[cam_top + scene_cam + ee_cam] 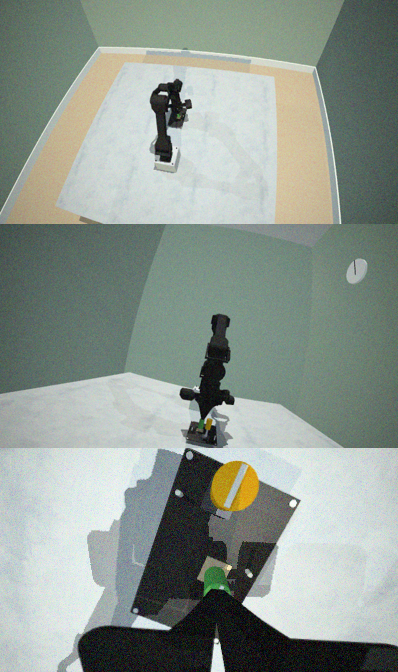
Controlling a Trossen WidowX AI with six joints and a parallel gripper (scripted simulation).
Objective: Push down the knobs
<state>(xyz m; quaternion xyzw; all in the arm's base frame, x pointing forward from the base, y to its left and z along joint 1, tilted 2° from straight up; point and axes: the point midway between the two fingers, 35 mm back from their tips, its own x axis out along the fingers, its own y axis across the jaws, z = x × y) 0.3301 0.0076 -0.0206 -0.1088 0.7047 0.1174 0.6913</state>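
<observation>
Right now the green knob is 1 cm below my gripper tip. The rest, counted from my gripper tip: yellow knob: 6 cm ahead, 2 cm to the left, 1 cm above.
</observation>
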